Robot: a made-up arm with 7 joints. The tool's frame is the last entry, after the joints.
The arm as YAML. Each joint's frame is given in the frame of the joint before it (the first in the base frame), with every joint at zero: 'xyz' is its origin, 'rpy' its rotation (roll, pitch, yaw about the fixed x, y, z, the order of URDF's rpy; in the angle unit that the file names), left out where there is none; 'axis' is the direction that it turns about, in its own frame. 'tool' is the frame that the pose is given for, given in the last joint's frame.
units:
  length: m
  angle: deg
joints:
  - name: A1
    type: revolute
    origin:
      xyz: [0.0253, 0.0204, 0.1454]
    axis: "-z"
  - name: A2
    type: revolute
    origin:
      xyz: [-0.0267, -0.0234, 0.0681]
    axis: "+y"
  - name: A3
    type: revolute
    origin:
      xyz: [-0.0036, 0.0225, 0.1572]
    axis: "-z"
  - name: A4
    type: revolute
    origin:
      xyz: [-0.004, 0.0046, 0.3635]
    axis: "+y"
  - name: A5
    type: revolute
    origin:
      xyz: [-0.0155, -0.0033, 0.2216]
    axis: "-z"
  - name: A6
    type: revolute
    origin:
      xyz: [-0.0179, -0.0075, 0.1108]
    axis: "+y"
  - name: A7
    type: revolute
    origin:
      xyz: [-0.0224, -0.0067, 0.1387]
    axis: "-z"
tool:
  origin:
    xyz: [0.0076, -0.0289, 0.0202]
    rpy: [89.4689, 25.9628, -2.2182]
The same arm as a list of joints. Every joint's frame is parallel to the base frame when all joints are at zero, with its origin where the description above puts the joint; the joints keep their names.
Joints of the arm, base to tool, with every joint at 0 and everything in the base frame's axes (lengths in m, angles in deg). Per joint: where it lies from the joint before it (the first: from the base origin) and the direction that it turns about. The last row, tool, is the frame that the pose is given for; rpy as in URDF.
A1: axis 0 0 -1 offset 0.0253 0.0204 0.1454
A2: axis 0 1 0 offset -0.0267 -0.0234 0.0681
A3: axis 0 0 -1 offset -0.0036 0.0225 0.1572
A4: axis 0 1 0 offset -0.004 0.0046 0.3635
A5: axis 0 0 -1 offset -0.0155 -0.0033 0.2216
A6: axis 0 1 0 offset -0.0179 -0.0075 0.1108
A7: axis 0 0 -1 offset -0.0224 -0.0067 0.1387
tool: offset 0.0076 -0.0289 0.0202 rpy 89.47 25.96 -2.22

